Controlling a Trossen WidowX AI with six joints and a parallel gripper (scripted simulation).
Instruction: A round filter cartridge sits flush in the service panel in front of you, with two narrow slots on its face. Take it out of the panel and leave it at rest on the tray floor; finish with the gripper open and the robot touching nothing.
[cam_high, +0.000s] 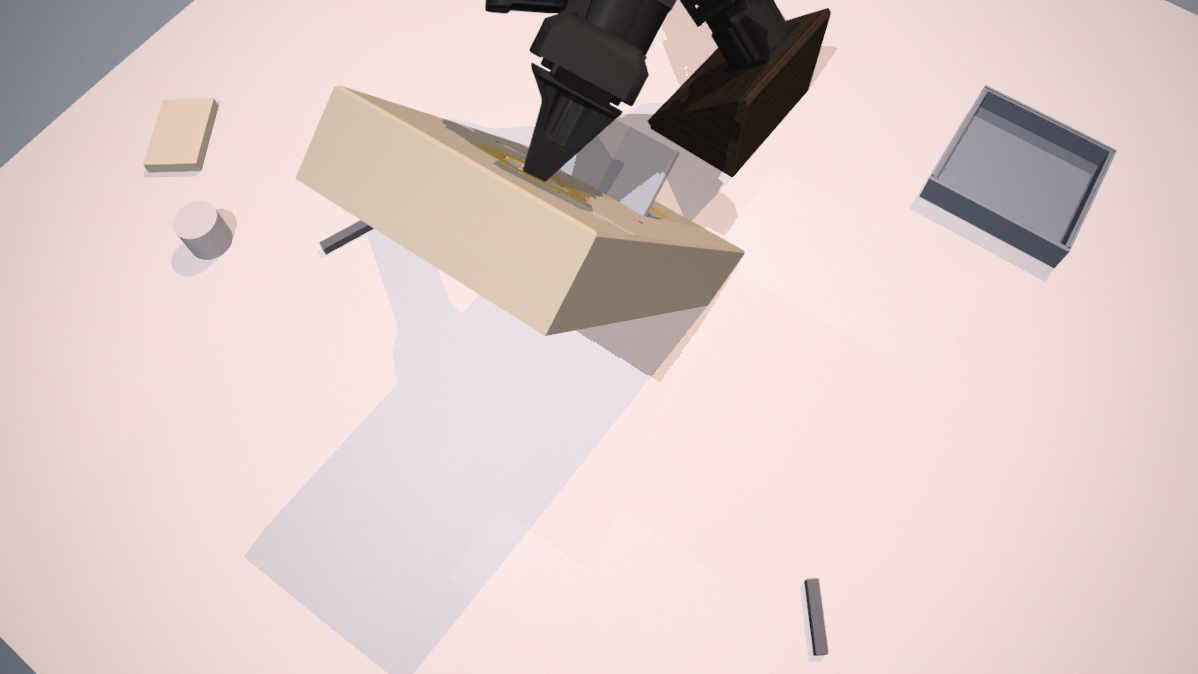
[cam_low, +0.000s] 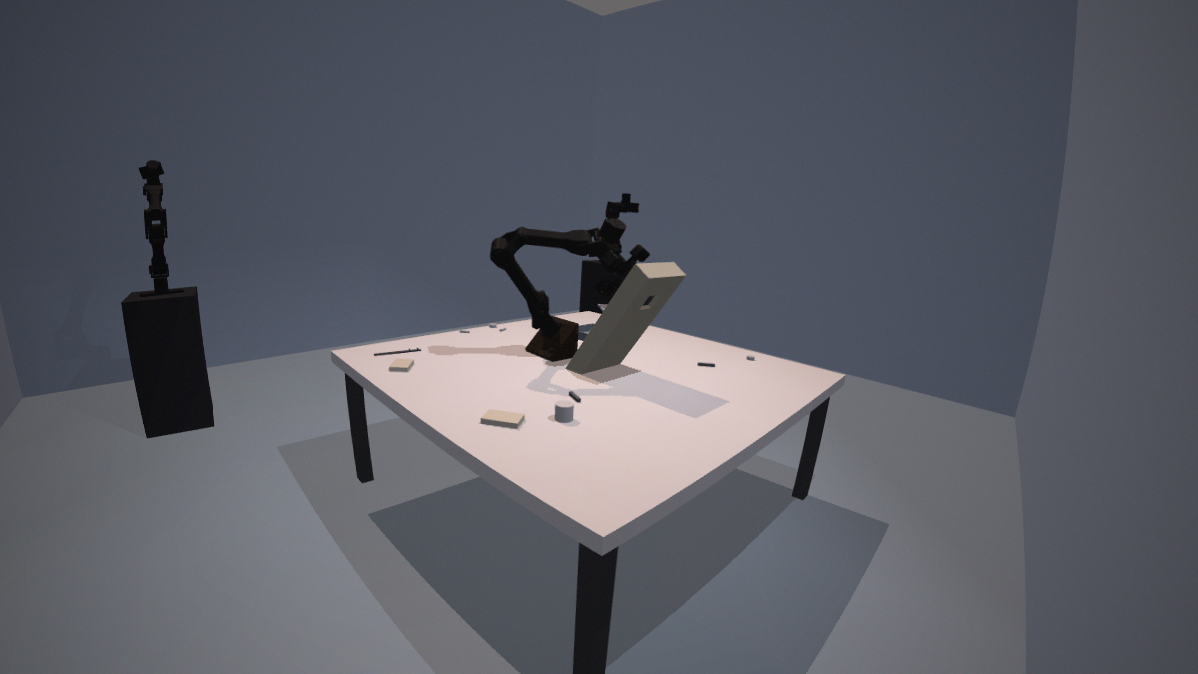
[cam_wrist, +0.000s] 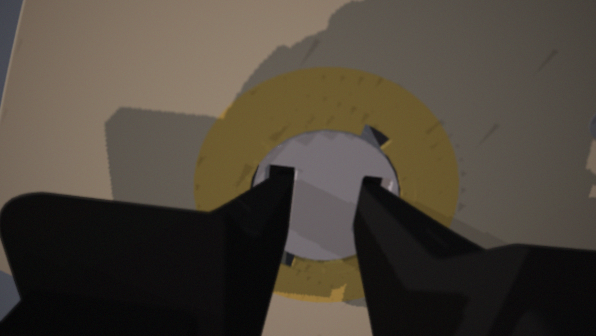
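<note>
The round filter cartridge is 10 mm below my gripper tip and 10 mm ahead of it. The rest, counted from my gripper tip: grey tray: 460 mm behind, 260 mm below, 250 mm to the left.
</note>
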